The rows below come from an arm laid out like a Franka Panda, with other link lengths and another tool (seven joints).
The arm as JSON. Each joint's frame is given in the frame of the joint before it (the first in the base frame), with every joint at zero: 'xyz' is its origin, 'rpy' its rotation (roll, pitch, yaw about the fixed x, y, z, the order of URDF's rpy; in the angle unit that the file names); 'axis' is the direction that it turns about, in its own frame. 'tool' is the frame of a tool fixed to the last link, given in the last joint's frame.
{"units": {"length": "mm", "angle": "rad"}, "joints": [
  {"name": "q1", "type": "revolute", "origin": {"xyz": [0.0, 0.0, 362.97], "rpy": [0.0, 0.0, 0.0]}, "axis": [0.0, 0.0, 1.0]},
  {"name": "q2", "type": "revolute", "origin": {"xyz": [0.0, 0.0, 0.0], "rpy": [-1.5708, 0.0, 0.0]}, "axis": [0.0, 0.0, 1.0]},
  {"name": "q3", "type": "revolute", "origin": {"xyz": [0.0, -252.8, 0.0], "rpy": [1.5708, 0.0, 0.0]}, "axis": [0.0, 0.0, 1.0]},
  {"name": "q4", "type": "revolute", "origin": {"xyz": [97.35, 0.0, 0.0], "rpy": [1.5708, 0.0, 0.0]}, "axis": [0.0, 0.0, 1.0]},
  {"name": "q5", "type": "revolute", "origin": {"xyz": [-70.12, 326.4, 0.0], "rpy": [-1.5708, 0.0, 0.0]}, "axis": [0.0, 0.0, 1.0]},
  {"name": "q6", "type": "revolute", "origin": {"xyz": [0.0, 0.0, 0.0], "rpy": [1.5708, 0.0, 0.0]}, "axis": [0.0, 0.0, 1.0]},
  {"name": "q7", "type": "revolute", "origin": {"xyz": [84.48, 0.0, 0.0], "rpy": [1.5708, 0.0, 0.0]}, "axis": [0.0, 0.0, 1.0]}
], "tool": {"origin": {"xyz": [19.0, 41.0, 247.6], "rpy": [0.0, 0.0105, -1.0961]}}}
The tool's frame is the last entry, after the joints.
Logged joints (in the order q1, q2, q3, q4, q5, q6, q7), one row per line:
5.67, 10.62, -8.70, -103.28, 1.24, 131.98, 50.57
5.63, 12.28, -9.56, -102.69, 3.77, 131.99, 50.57
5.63, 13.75, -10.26, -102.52, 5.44, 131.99, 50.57
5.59, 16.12, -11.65, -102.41, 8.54, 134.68, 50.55
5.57, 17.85, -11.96, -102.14, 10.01, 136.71, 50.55
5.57, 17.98, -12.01, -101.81, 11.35, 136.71, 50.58
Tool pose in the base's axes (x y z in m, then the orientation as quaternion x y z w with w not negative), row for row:
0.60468, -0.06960, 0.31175, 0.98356, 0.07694, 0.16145, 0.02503
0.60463, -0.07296, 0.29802, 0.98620, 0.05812, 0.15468, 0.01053
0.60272, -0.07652, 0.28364, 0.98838, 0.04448, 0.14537, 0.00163
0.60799, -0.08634, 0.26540, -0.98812, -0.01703, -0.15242, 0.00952
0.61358, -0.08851, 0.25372, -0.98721, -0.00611, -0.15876, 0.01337
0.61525, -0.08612, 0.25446, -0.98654, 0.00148, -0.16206, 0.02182
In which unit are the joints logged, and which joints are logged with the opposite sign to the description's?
The joints are logged in degrees. Opposite sign: none.
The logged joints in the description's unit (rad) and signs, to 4 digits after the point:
0.0990, 0.1854, -0.1518, -1.8026, 0.0216, 2.3035, 0.8826
0.0983, 0.2143, -0.1669, -1.7923, 0.0658, 2.3037, 0.8826
0.0983, 0.2400, -0.1791, -1.7893, 0.0949, 2.3037, 0.8826
0.0976, 0.2813, -0.2033, -1.7874, 0.1491, 2.3506, 0.8823
0.0972, 0.3115, -0.2087, -1.7827, 0.1747, 2.3860, 0.8823
0.0972, 0.3138, -0.2096, -1.7769, 0.1981, 2.3860, 0.8828

